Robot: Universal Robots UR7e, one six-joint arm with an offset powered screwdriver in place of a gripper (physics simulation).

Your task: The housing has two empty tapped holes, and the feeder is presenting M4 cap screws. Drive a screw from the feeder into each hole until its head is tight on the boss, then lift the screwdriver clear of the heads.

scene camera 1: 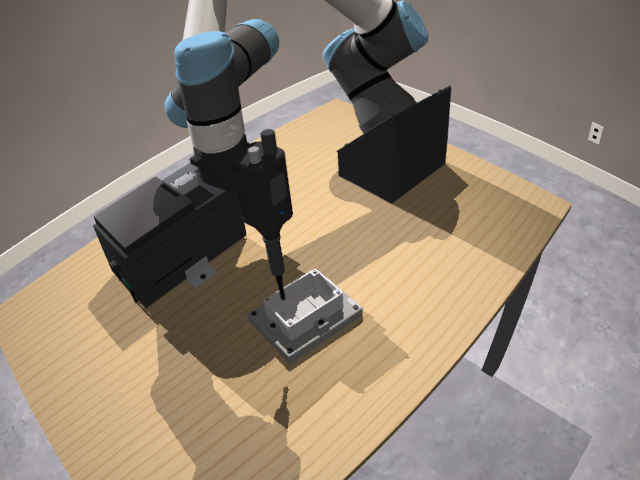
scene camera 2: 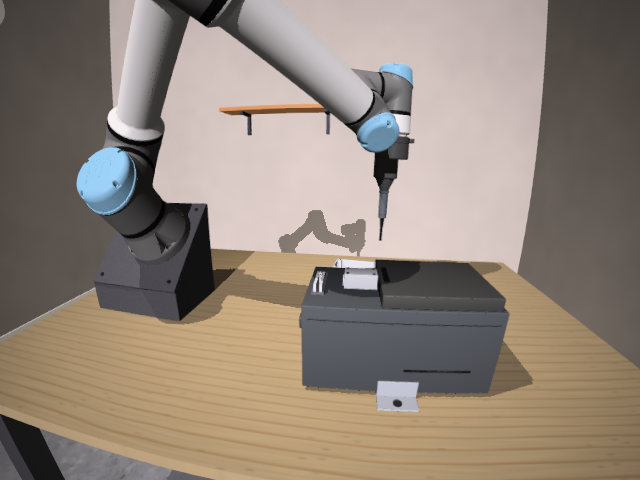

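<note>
The screwdriver (scene camera 1: 282,298) (scene camera 2: 380,239) points straight down with its thin dark bit in the air. In scene camera 2 the tip is clearly above the housing (scene camera 1: 316,319) (scene camera 2: 356,264). In scene camera 1 it overlaps the housing's left end. The housing is a grey open box on a flanged base, with small dark spots at its corners; whether these are empty holes or screw heads is too small to tell. Whether a screw sits on the bit cannot be made out. The dark feeder (scene camera 1: 180,263) (scene camera 2: 403,351) stands beside the housing, with a light block (scene camera 2: 360,279) on top.
The robot's dark wedge-shaped base (scene camera 1: 418,144) (scene camera 2: 193,279) stands on the wooden table (scene camera 1: 465,242) (scene camera 2: 206,372). A small metal bracket (scene camera 1: 199,271) (scene camera 2: 397,396) sits at the feeder's side. An orange wall shelf (scene camera 2: 279,109) is behind the arm.
</note>
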